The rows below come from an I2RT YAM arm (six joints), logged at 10 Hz.
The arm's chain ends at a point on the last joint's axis. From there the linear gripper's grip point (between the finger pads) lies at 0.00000 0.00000 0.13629 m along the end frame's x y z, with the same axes.
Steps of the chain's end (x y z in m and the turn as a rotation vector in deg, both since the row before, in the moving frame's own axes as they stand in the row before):
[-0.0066, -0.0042, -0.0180, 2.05, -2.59, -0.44]
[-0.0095, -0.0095, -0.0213, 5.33, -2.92, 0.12]
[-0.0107, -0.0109, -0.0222, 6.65, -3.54, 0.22]
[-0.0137, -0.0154, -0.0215, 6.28, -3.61, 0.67]
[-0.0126, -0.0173, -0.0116, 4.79, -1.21, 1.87]
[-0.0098, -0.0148, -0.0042, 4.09, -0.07, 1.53]
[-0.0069, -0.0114, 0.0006, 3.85, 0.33, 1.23]
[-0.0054, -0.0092, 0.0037, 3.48, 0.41, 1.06]
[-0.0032, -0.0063, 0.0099, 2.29, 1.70, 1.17]
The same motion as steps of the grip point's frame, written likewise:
[-0.0128, -0.0090, -0.0182, 2.05, -2.59, -0.44]
[-0.0164, -0.0222, -0.0221, 5.33, -2.92, 0.12]
[-0.0191, -0.0267, -0.0234, 6.65, -3.54, 0.22]
[-0.0222, -0.0303, -0.0226, 6.28, -3.61, 0.67]
[-0.0153, -0.0287, -0.0121, 4.79, -1.21, 1.87]
[-0.0098, -0.0245, -0.0045, 4.09, -0.07, 1.53]
[-0.0060, -0.0205, 0.0003, 3.85, 0.33, 1.23]
[-0.0043, -0.0175, 0.0034, 3.48, 0.41, 1.06]
[0.0009, -0.0117, 0.0097, 2.29, 1.70, 1.17]

